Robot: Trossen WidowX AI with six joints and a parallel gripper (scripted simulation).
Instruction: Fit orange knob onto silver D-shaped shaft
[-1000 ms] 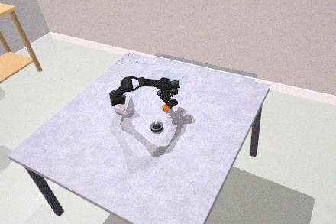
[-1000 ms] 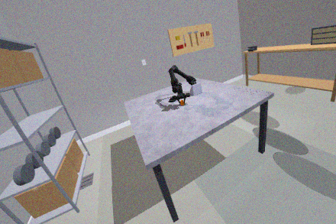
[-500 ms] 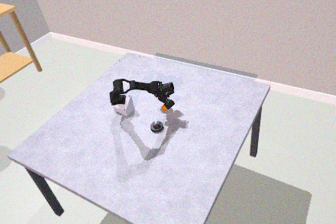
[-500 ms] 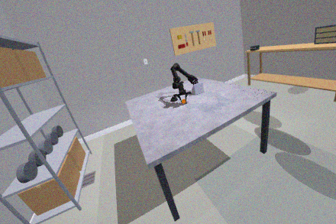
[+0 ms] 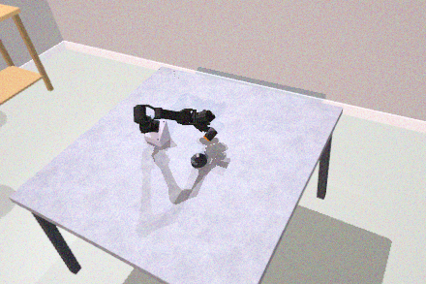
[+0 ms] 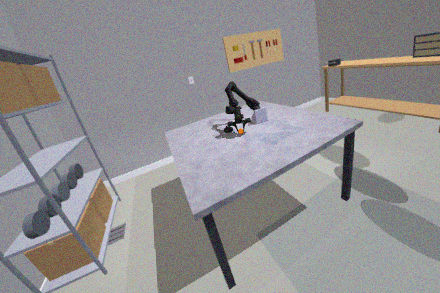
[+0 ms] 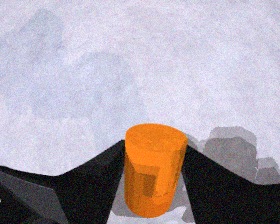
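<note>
Right now the dark round pedestal is 1 cm ahead of my gripper tip and 19 cm to the right of it. The rest, counted from my gripper tip: orange knob: 1 cm above.
</note>
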